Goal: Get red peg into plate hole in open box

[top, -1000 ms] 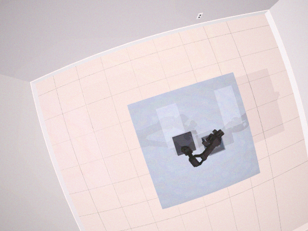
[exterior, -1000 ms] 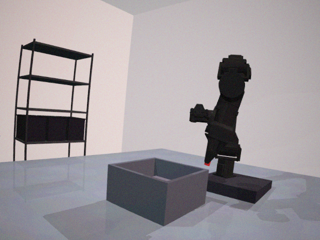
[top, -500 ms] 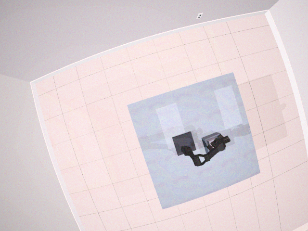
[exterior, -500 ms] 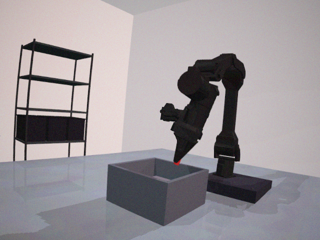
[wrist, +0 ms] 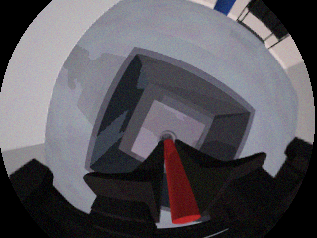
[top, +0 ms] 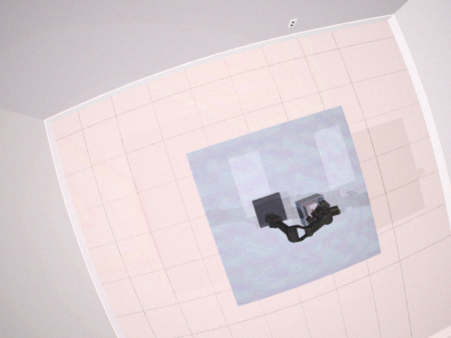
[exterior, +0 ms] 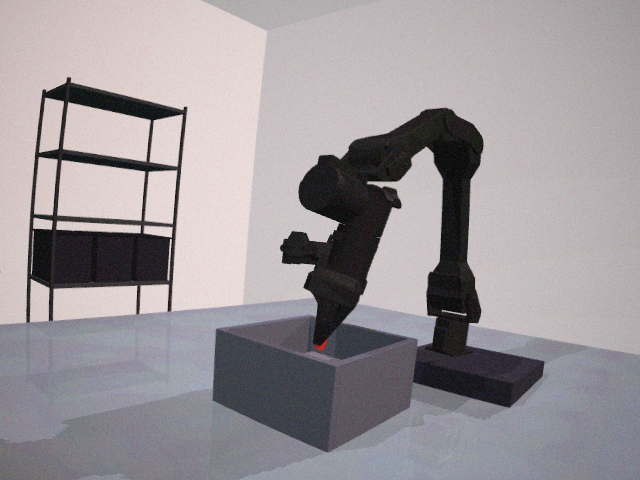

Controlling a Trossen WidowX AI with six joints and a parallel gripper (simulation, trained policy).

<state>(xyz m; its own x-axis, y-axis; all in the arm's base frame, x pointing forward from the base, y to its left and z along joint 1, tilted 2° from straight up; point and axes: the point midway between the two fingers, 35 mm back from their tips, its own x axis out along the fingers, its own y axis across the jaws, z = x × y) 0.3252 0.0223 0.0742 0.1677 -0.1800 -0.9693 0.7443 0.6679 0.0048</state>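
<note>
Right now my gripper tip is 1 cm past the red peg, 1 cm to the right of it and 3 cm below it. Round my gripper tip: grey box (6 cm below); then plate (4 cm below).
</note>
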